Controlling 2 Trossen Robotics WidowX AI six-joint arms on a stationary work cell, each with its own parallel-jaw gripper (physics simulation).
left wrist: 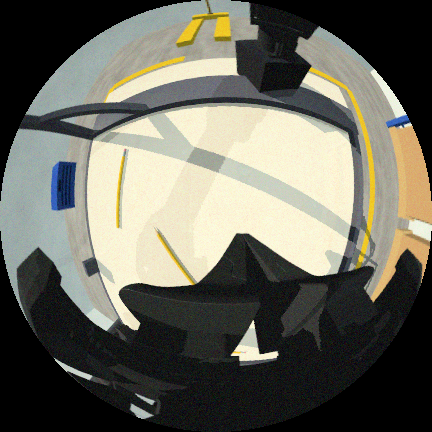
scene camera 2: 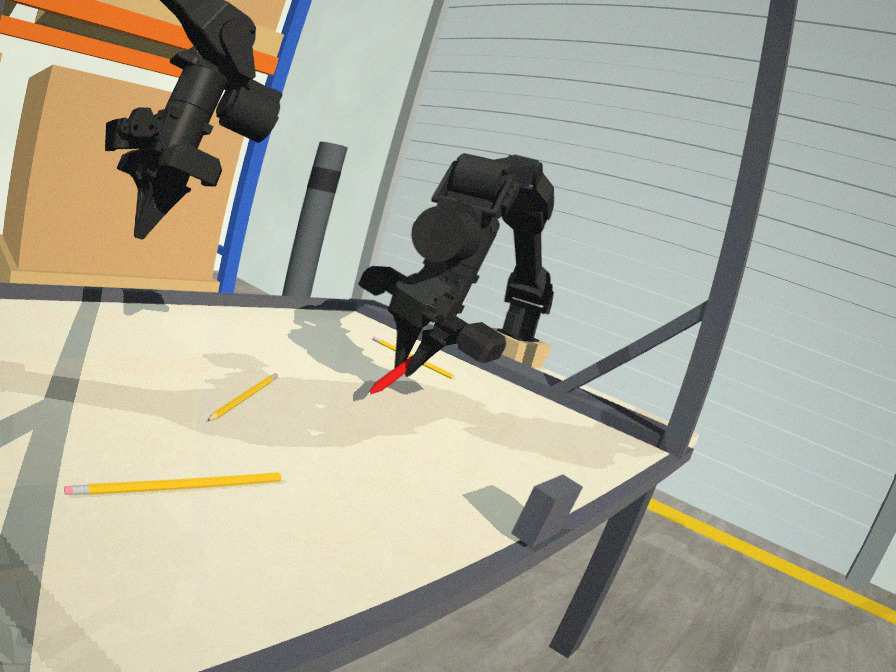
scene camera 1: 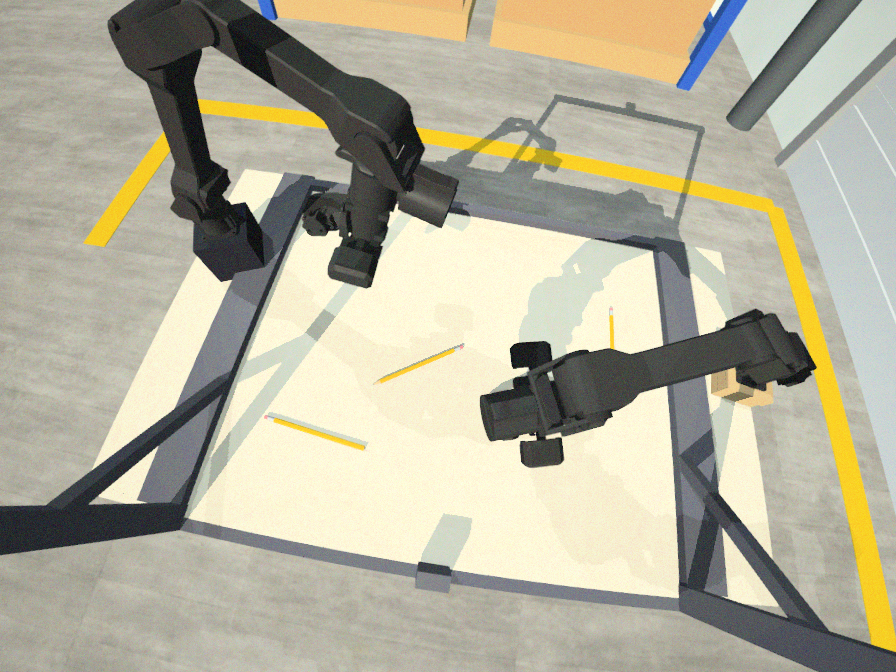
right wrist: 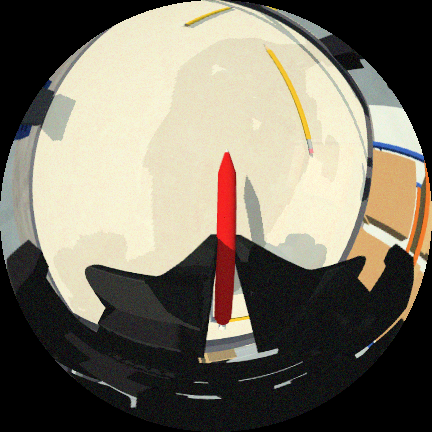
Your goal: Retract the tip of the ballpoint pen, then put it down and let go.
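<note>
A red ballpoint pen [scene camera 2: 389, 377] [right wrist: 226, 200] is held between the fingertips of my right gripper [scene camera 2: 406, 365] [right wrist: 224, 240], which is shut on it. The pen is tilted, its pointed end away from the fingers and low over the table. In the right wrist view a small light bit shows at its rear end, near the palm; a tiny pale speck shows at its pointed end. In scene camera 1 the pen is hidden under the right arm. My left gripper [scene camera 2: 138, 235] [left wrist: 240, 238] is shut and empty, high above the table at the left.
Three yellow pencils lie on the table: one pencil [scene camera 1: 316, 432] [scene camera 2: 180, 483] at the left front, one pencil [scene camera 1: 418, 364] [scene camera 2: 242, 397] near the middle, and one pencil [scene camera 1: 612, 329] [scene camera 2: 437, 369] beside the right arm. A grey block [scene camera 1: 434, 576] [scene camera 2: 547, 510] stands at the front edge.
</note>
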